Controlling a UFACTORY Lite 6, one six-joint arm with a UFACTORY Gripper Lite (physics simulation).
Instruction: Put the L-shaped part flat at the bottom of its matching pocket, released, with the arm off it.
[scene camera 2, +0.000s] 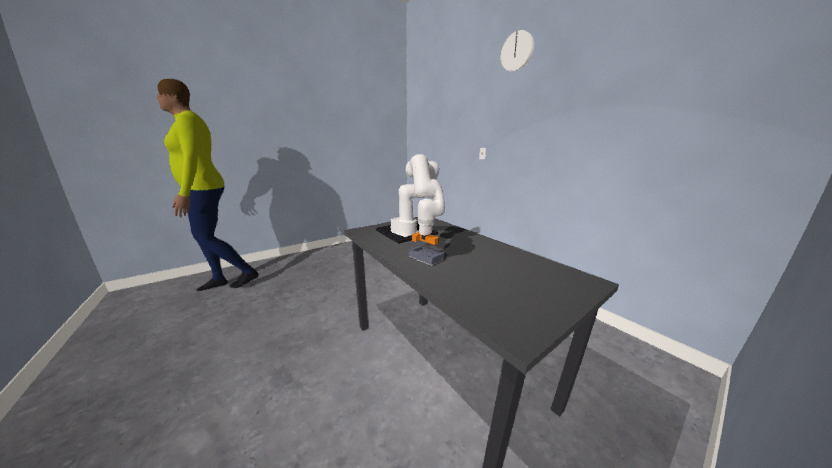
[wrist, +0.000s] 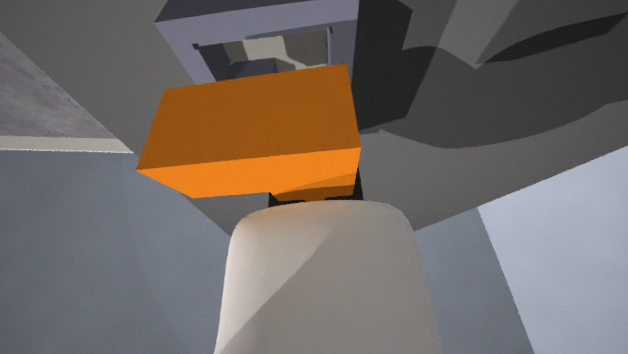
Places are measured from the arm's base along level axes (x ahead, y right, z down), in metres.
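Pixels of known places: hand, its tool point: (scene camera 2: 425, 236) (wrist: 316, 185); arm's base, origin of its link: (scene camera 2: 406, 232).
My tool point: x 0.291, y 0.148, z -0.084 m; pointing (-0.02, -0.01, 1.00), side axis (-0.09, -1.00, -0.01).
Observation:
Ahead of a thing's pixels: the offset from my tool point to its top centre. Level surfaces: height alone.
The orange L-shaped part @(dx +0.010, dy +0.014, dz -0.012 m) (scene camera 2: 431, 239) (wrist: 255, 120) is held in my gripper (scene camera 2: 425, 235) (wrist: 316, 199), which is shut on it. In the scene view the part hangs above the table, a little behind and above the grey-violet pocket block @(dx +0.025, dy +0.020, dz +0.063 m) (scene camera 2: 425, 259) (wrist: 172, 37). In the wrist view the part covers the near side of the block, and part of the block's opening shows beyond it. The black fingertips show at the part's lower edge; the white gripper body hides the rest of them.
The block stands on the dark table @(dz +0.099 m) (scene camera 2: 494, 279) near its long front edge. The white arm's base (scene camera 2: 402, 226) stands on a black plate (scene camera 2: 386, 234) behind the block. A person in a yellow top (scene camera 2: 194, 151) is on the floor at the left, away from the table.

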